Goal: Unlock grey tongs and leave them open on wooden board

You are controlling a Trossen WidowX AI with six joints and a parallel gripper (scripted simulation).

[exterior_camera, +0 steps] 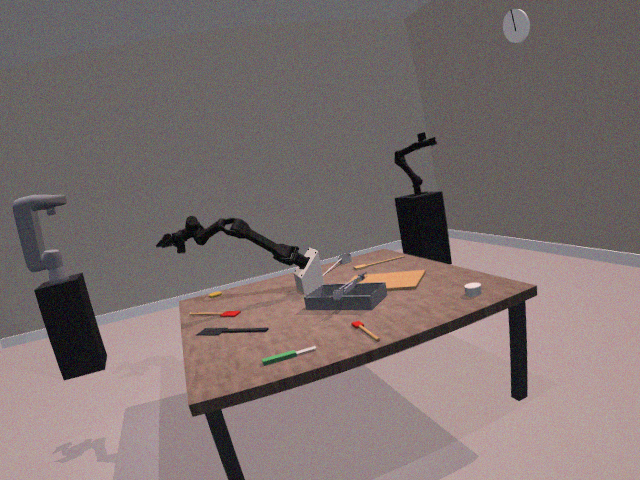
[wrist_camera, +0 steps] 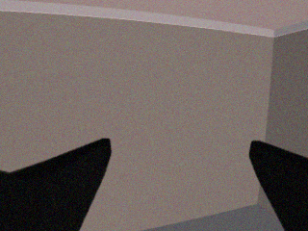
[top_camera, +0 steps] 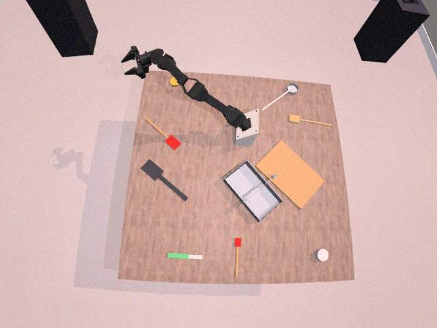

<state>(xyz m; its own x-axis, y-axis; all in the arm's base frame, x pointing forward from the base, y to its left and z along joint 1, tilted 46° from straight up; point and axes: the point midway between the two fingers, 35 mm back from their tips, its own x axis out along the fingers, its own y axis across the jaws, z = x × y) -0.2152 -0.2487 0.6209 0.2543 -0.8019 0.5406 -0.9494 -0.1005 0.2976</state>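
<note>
Right now my gripper tip is 600 mm short of the tong arm, 680 mm to the right of it and 280 mm above it. Round my gripper tip: grey roasting tin: 590 mm ahead, 670 mm to the left, 320 mm below; red spatula: 230 mm ahead, 180 mm to the left, 350 mm below; black spatula: 490 mm ahead, 170 mm to the left, 350 mm below.
</note>
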